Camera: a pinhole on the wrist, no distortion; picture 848 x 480 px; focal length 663.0 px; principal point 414.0 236.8 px. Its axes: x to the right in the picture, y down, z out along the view. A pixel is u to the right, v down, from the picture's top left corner.
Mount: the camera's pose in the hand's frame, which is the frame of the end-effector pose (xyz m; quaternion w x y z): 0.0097 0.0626 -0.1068 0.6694 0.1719 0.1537 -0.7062
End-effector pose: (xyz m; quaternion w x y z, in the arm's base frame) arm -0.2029 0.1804 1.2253 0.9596 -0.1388 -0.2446 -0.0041
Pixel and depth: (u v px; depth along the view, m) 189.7 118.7 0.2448
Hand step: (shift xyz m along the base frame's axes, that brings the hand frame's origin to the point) -0.1018 0.0659 0.0988
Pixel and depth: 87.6 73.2 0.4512
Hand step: -0.2751 0.1623 0.2640
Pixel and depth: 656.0 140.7 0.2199
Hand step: -0.0628 -0.0892 0.0569
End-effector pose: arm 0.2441 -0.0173 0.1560 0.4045 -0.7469 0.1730 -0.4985
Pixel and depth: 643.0 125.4 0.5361
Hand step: 0.1580 0.4028 0.1459
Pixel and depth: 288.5 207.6 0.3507
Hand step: 0.1970 0.1333 -0.0245
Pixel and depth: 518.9 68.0 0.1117
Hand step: -0.0242 0.0100 -0.0104
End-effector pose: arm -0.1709 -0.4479 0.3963 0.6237 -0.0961 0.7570 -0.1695
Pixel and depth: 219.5 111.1 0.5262
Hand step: 0.4403 -0.0495 0.0335
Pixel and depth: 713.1 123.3 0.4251
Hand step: 0.1801 -0.2665 0.1598
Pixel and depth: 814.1 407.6 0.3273
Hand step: 0.0636 -0.2842 0.0171
